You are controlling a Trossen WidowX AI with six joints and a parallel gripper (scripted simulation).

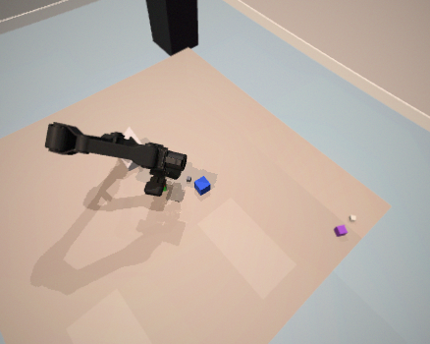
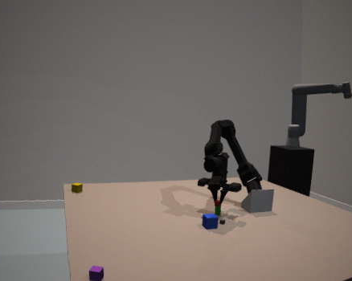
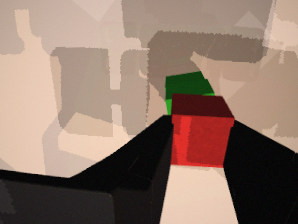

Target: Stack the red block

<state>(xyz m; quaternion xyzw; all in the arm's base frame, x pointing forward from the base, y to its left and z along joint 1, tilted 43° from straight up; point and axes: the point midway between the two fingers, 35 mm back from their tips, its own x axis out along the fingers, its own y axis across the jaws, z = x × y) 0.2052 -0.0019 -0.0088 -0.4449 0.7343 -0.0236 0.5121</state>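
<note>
Right now the red block is right at my gripper tip. Also, from my gripper tip: tiny dark cube 100 mm to the left, 40 mm below, 30 mm ahead; then purple cube 570 mm ahead, 400 mm to the left, 40 mm below; then blue cube 120 mm to the left, 100 mm ahead, 30 mm below.
</note>
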